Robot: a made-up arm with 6 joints. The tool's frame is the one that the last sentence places.
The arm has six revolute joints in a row. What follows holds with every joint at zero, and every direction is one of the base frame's. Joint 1 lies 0.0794 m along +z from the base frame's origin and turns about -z. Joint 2 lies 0.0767 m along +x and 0.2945 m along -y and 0.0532 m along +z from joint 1 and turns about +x. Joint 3 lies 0.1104 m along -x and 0.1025 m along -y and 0.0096 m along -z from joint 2 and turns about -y. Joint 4 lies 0.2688 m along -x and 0.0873 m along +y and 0.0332 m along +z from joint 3 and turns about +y. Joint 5 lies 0.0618 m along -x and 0.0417 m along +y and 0.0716 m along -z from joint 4 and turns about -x. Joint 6 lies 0.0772 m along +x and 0.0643 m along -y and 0.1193 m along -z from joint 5 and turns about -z. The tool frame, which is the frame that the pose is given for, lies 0.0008 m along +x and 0.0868 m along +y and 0.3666 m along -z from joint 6; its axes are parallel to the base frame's.
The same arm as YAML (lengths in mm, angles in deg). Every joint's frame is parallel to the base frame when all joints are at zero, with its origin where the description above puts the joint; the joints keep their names.
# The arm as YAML. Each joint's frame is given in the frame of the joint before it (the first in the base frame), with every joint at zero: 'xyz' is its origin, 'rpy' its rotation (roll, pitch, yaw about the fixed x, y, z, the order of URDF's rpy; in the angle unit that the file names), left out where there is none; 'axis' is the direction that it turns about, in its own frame. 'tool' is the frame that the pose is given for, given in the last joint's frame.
units:
  length: mm
  angle: deg
joints:
  - name: joint 1
    type: revolute
    origin:
      xyz: [0.0, 0.0, 79.4]
    axis: [0.0, 0.0, -1.0]
  - name: joint 2
    type: revolute
    origin:
      xyz: [76.7, -294.5, 53.2]
    axis: [1.0, 0.0, 0.0]
  - name: joint 3
    type: revolute
    origin:
      xyz: [-110.4, -102.5, -9.6]
    axis: [0.0, -1.0, 0.0]
  - name: joint 4
    type: revolute
    origin:
      xyz: [-268.8, 87.3, 33.2]
    axis: [0.0, 1.0, 0.0]
  - name: joint 5
    type: revolute
    origin:
      xyz: [-61.8, 41.7, -71.6]
    axis: [-1.0, 0.0, 0.0]
  - name: joint 6
    type: revolute
    origin:
      xyz: [77.2, -64.3, -119.3]
    axis: [0.0, 0.0, -1.0]
tool:
  origin:
    xyz: [0.8, 86.8, -366.6]

